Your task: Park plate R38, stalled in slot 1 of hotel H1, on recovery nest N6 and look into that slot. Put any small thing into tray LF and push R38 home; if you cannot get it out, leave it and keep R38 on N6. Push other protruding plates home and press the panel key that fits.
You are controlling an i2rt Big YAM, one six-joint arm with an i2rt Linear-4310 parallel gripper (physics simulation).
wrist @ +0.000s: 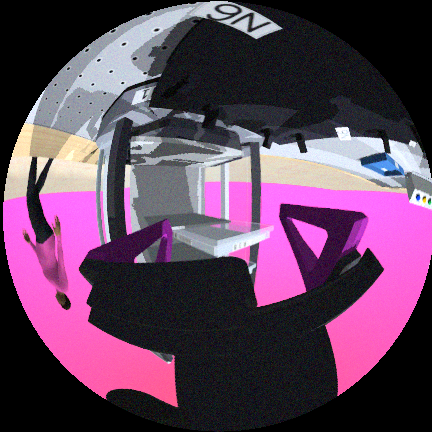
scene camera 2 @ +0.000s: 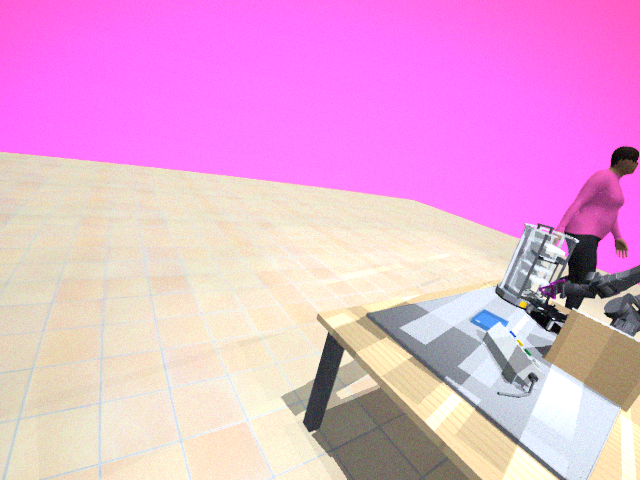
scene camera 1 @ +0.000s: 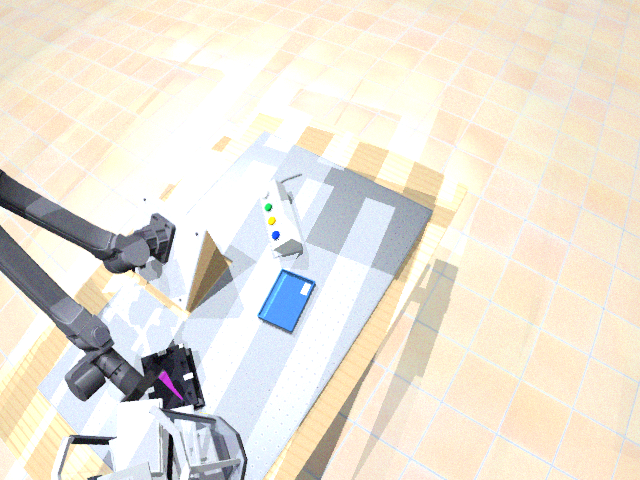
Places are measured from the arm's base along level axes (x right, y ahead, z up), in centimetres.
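Where they show: gripper, between the fingertips: (wrist: 225, 217) (scene camera 2: 543, 287); arm's base, origin of its link: (scene camera 2: 612, 344) (scene camera 1: 161, 237).
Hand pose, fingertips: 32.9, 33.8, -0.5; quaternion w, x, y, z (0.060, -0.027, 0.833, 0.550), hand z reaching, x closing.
Each offset is from my fingertips to the top centre of the thing, as dx, dy, dz. "pt": to the spot under its first point.
My gripper (scene camera 1: 173, 387) (scene camera 2: 552, 288) (wrist: 225, 217) is open, its purple fingers apart at the front of the plate hotel {+7.1, +8.7, +26.8} (scene camera 2: 516, 260) (wrist: 255, 180). In the wrist view a clear-lidded plate {+1.7, +5.6, +3.1} (wrist: 220, 235) with a white labelled edge sticks out of the hotel, between the fingers' directions; nothing is gripped. Its label is unreadable, and part of a lower-drawn edge is hidden by the gripper body. The black recovery nest {-5.0, -8.7, -5.5} (scene camera 1: 180, 361) (wrist: 240, 60), marked N6, lies beside the hotel; no plate shows on it. The blue tray {-40.9, +2.0, -11.4} (scene camera 1: 286, 299) (scene camera 2: 488, 319) (wrist: 381, 164) looks empty. The panel {-60.1, -14.6, -4.7} (scene camera 1: 289, 222) (scene camera 2: 500, 351) has green, yellow and blue keys.
A brown upright board (scene camera 1: 209, 273) (scene camera 2: 594, 351) stands between the panel and a second dark arm section (scene camera 1: 136, 250). A cable {pt -75.9, -22.1, -12.8} (scene camera 1: 291, 178) leaves the panel. A person in pink (scene camera 2: 594, 206) (wrist: 50, 255) stands beyond the table.
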